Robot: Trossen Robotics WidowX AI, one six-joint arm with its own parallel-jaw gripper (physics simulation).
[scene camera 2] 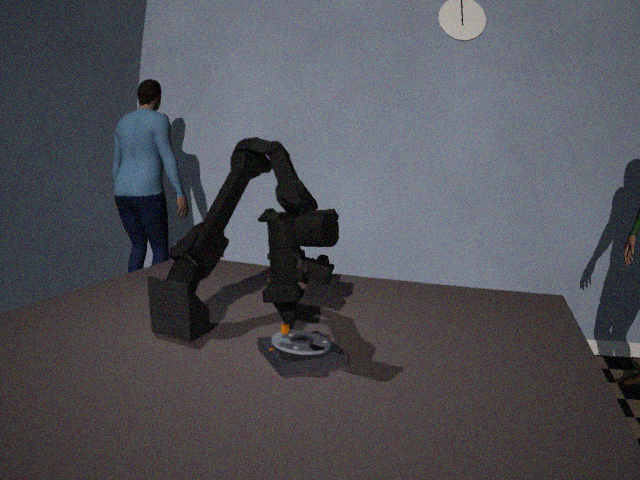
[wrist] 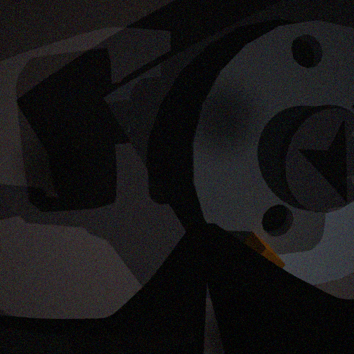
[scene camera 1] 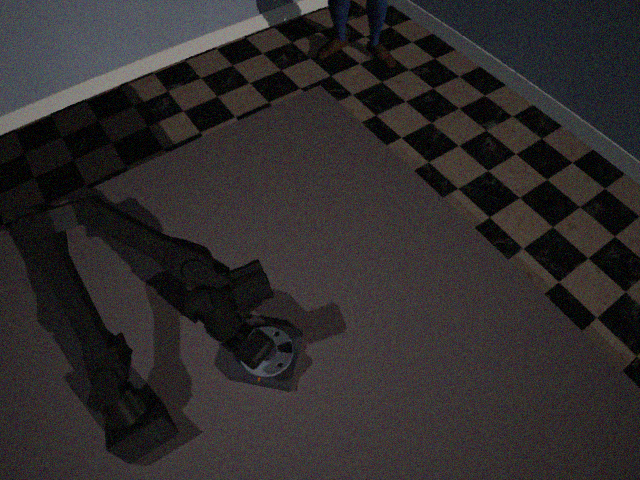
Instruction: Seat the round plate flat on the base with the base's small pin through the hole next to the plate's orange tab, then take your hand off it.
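Frame: origin at the arm's base, x ahead, y left, z up, level; centimetres.
Where they show: gripper, fingertip midpoint: (scene camera 2: 290, 328) (scene camera 1: 238, 343); arm's base, origin of the base link: (scene camera 2: 176, 292) (scene camera 1: 131, 421).
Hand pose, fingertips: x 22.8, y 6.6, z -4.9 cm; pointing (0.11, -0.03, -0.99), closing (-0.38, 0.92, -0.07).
Observation:
Each offset is from my fingertips to the top centre of the thing. "pt": to the spot under its first point. Level surfaces: height alone.
The round grey plate {dx +4.3, dy -3.7, dz +1.5 cm} (scene camera 1: 286, 356) (scene camera 2: 289, 348) (wrist: 235, 175) lies over the dark base {dx +4.2, dy -3.7, dz +0.1 cm} (scene camera 1: 279, 383) (scene camera 2: 305, 367). Whether it is fully flat is unclear. Its orange tab {dx +0.0, dy -2.1, dz +1.5 cm} (scene camera 2: 285, 328) (wrist: 267, 251) stands at the rim, partly behind the fingers in the wrist view and hidden in scene camera 1. The hole (wrist: 277, 220) next to the tab looks dark; no pin can be made out in it. A round hub (wrist: 310, 175) with a dark star shows through the central opening. My gripper (scene camera 2: 291, 325) (wrist: 202, 234) is shut and empty, its tips close beside the tab; contact is unclear.
The arm's foot (scene camera 1: 142, 439) (scene camera 2: 170, 310) stands on the brown table top {dz -3.7 cm} (scene camera 1: 413, 361) (scene camera 2: 155, 413). A small orange mark {pt dx +0.4, dy -8.1, dz -1.2 cm} (scene camera 1: 258, 379) (scene camera 2: 271, 349) is on the base. A person (scene camera 1: 338, 20) (scene camera 2: 142, 155) stands beyond the table. A clock (scene camera 2: 462, 31) hangs on the wall.

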